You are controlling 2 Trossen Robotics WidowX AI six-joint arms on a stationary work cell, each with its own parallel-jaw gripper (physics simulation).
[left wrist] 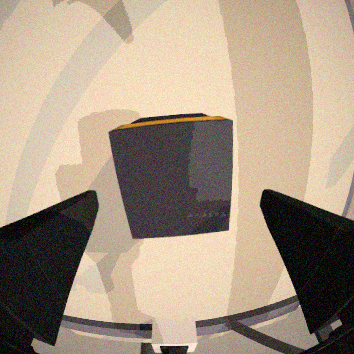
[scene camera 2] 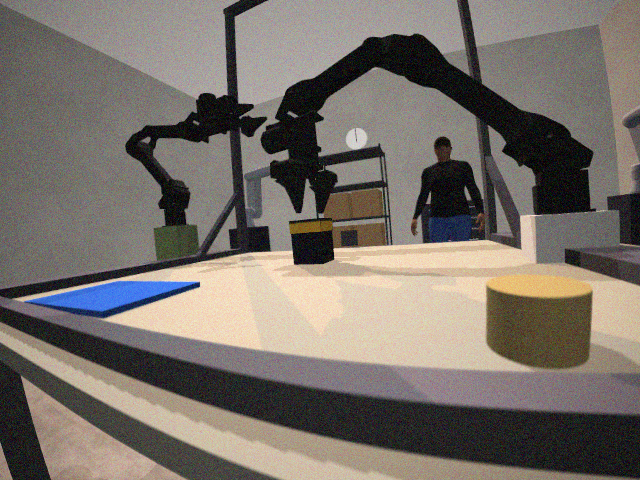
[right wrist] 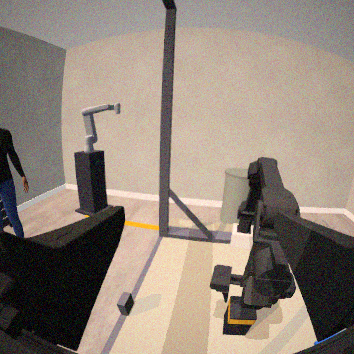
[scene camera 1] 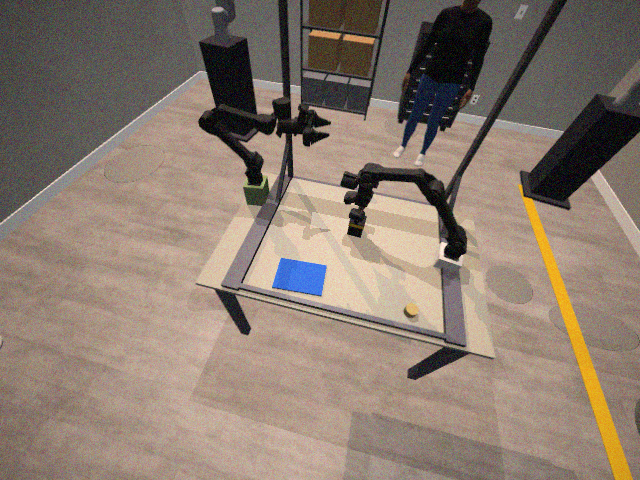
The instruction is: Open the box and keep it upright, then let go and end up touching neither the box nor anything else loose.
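Seen in the pictures: left gripper, fingertip midpoint: (left wrist: 181, 198) (scene camera 2: 310, 213); right gripper, fingertip midpoint: (scene camera 2: 260, 112) (right wrist: 203, 217) (scene camera 1: 330, 128); left arm's base, link origin: (left wrist: 173, 348) (scene camera 2: 562, 213) (right wrist: 243, 229) (scene camera 1: 451, 253); right arm's base, link origin: (scene camera 1: 255, 181).
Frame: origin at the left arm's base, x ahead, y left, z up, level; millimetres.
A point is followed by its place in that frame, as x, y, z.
The black box (scene camera 1: 355, 231) @(440, 34, -29) (scene camera 2: 312, 249) @(429, 33, -36) (left wrist: 160, 180) (right wrist: 237, 328) @(480, 7, -30) with a yellow band near its top stands upright on the table. Its dark top is on and it looks closed. My left gripper (scene camera 1: 356, 211) @(446, 1, 40) (scene camera 2: 309, 212) @(446, 1, 40) (left wrist: 181, 198) @(446, 1, 40) points down just above the box, open and empty. In scene camera 2 its fingertips are a little above the box top, apart from it. In the left wrist view the box shows between and beyond the fingers. My right gripper (scene camera 1: 329, 129) @(656, -99, 371) (scene camera 2: 259, 112) @(656, -99, 371) (right wrist: 203, 217) @(656, -99, 371) is open and empty, high up and well away from the box.
A blue flat square (scene camera 1: 299, 277) @(587, 355, -59) (scene camera 2: 116, 297) @(532, 359, -59) lies at the front left of the table. A yellow cylinder (scene camera 1: 410, 310) @(118, 325, -33) (scene camera 2: 538, 322) @(116, 340, -45) stands at the front right. A small dark block (right wrist: 125, 303) @(506, -290, -14) shows by the table edge in the right wrist view. Frame posts rise beside the table.
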